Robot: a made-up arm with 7 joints. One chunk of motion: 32 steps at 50 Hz.
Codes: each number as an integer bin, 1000 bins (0 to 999) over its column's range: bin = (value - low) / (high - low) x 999, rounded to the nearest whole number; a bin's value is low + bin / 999 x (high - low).
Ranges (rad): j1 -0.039..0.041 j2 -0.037..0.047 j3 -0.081..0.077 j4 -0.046..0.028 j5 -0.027..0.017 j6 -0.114..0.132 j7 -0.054..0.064
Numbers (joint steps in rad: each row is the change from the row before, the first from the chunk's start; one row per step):
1: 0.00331 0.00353 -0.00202 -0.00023 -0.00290 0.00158 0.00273
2: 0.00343 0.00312 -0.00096 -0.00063 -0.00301 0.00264 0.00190
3: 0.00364 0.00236 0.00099 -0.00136 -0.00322 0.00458 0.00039
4: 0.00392 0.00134 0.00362 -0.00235 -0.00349 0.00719 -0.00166
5: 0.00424 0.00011 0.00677 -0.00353 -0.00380 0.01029 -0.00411
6: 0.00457 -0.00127 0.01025 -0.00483 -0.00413 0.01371 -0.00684
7: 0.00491 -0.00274 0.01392 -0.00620 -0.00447 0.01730 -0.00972
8: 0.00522 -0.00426 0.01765 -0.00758 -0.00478 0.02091 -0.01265
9: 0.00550 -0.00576 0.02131 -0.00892 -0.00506 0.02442 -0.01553
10: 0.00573 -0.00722 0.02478 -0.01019 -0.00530 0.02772 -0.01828
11: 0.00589 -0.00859 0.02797 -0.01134 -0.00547 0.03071 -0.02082
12: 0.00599 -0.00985 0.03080 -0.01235 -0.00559 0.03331 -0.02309
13: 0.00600 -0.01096 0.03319 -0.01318 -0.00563 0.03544 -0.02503
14: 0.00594 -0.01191 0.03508 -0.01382 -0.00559 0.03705 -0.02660
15: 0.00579 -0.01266 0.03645 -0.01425 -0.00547 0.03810 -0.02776
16: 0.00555 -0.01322 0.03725 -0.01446 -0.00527 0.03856 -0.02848
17: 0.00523 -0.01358 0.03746 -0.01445 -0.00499 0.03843 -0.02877
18: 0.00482 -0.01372 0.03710 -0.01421 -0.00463 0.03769 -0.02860
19: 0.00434 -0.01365 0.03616 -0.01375 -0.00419 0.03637 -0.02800
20: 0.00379 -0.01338 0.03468 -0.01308 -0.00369 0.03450 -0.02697
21: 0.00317 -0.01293 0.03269 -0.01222 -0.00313 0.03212 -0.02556
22: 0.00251 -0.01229 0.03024 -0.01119 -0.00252 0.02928 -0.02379
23: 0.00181 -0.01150 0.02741 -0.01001 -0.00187 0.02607 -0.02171
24: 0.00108 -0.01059 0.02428 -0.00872 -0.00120 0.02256 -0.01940
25: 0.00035 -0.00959 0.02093 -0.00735 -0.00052 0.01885 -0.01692
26: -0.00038 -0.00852 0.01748 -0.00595 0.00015 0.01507 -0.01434
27: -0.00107 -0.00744 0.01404 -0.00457 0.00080 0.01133 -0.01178
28: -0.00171 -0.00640 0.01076 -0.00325 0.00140 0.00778 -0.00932
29: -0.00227 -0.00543 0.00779 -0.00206 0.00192 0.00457 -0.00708
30: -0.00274 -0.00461 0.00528 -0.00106 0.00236 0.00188 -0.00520
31: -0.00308 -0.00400 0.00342 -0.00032 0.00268 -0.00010 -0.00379
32: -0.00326 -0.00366 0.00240 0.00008 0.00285 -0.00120 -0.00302
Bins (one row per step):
1: 528 482 499 618 547 469 480
2: 530 477 506 612 545 474 473
3: 532 468 518 603 540 482 460
4: 536 456 535 589 534 492 443
5: 540 441 555 573 527 505 422
6: 544 425 577 556 519 519 399
7: 548 407 600 537 512 533 375
8: 552 389 624 519 504 548 350
9: 556 372 647 501 498 562 326
10: 559 354 669 483 493 576 302
11: 561 338 689 468 489 588 281
12: 562 323 707 454 486 598 262
13: 562 310 722 443 485 607 245
14: 561 298 734 434 486 613 232
15: 559 289 743 429 489 618 222
16: 556 283 748 426 493 620 216
17: 552 279 749 426 500 619 214
18: 547 277 747 429 508 616 215
19: 541 278 741 435 518 611 220
20: 534 281 731 444 529 603 229
21: 527 286 719 456 542 593 241
22: 518 294 703 470 556 582 256
23: 510 303 685 486 571 569 273
24: 500 314 666 503 586 555 293
25: 491 326 644 522 601 540 314
26: 482 339 623 541 616 524 336
27: 474 352 601 559 631 509 357
28: 466 364 580 577 645 495 378
29: 459 375 561 593 657 482 397
30: 453 385 546 607 667 471 413
31: 449 392 534 617 674 463 425
32: 446 397 527 622 678 458 432

